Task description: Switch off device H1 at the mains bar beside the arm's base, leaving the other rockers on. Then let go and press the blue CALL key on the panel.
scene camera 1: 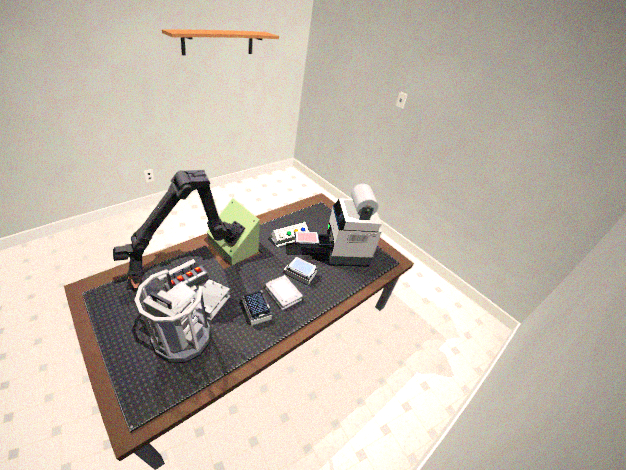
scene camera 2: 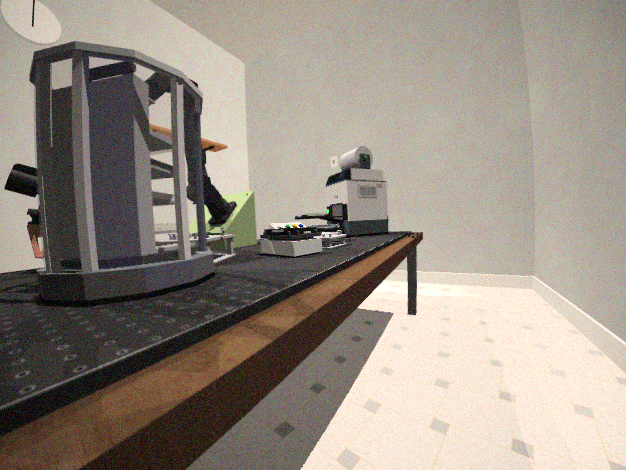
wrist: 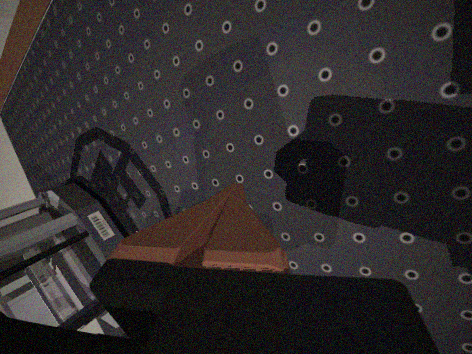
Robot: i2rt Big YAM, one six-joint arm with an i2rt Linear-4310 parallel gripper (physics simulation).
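Seen in the pictures: gripper, fingertip midpoint: (scene camera 1: 135,287) (scene camera 2: 39,258) (wrist: 237,192); arm's base, link origin: (scene camera 1: 234,233) (scene camera 2: 223,214).
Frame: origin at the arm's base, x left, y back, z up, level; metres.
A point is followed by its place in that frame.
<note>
The mains bar (scene camera 1: 185,274) @[x -0.324, y -0.008, z -0.086 m] lies on the mat by the arm, with a row of rockers that all look lit red; I cannot read which one is H1. My gripper (scene camera 1: 133,282) @[x -0.557, y 0.082, z -0.097 m] (scene camera 2: 34,241) (wrist: 237,192) @[x -0.557, y 0.082, z -0.097 m] is shut on nothing, its orange fingers pressed into one point. It hangs low over the mat, just left of the bar's left end and near the table's back edge. The bar does not show in the wrist view. The white key panel (scene camera 1: 289,234) @[x 0.292, y -0.151, z -0.069 m] (scene camera 2: 291,228) sits far to the right, with its blue key (scene camera 1: 302,228) @[x 0.390, y -0.169, z -0.061 m] (scene camera 2: 302,225) @[x 0.391, y -0.182, z -0.068 m] at the right end.
A grey caged device (scene camera 1: 171,313) @[x -0.567, y -0.350, z 0.165 m] (scene camera 2: 111,167) @[x -0.602, y -0.365, z 0.031 m] (wrist: 38,247) @[x -0.577, y -0.173, z -0.045 m] stands close in front of the bar. A green wedge block (scene camera 1: 239,228) @[x 0.017, y -0.020, z 0.041 m] covers the arm's base. A white machine (scene camera 1: 353,235) @[x 0.396, y -0.509, z 0.106 m] with a paper roll stands at the far right. Several well plates (scene camera 1: 284,292) @[x -0.032, y -0.430, z -0.090 m] lie mid-table.
</note>
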